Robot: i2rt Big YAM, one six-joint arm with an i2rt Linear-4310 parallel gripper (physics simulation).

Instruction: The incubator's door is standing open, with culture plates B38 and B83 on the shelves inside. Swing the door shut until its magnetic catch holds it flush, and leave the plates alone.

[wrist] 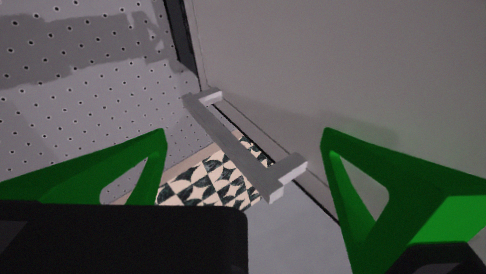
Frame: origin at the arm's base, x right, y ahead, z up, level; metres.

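Seen in the pictures: gripper, fingertip midpoint: (243, 136).
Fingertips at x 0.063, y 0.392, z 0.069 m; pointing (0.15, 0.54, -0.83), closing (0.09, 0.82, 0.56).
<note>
Offsets run from my fingertips to a thing's middle. "spot": to the spot under its first point. Level surfaces: height alone.
The incubator's door {spot: dx -0.042, dy +0.044, dz +0.024 m} (340, 60) is a large flat grey panel that fills the upper right of the wrist view. Its bar handle {spot: dx +0.033, dy +0.004, dz -0.028 m} (232, 145) runs diagonally near the door's edge, on two short posts. My gripper (243, 136) is open, with one green finger on each side of the view. The handle shows between the two fingers, with no finger closed on it. How far the fingertips are from the handle in depth is hard to tell. Culture plates B38 and B83 and the shelves do not show.
A dark strip of the incubator's front {spot: dx +0.020, dy +0.059, dz -0.262 m} (181, 37) shows beside the door's edge. A perforated grey wall panel {dz -0.311 m} (75, 95) with shadows on it is at the left. A black and cream patterned strip (215, 177) and a grey surface (295, 235) lie below the handle.
</note>
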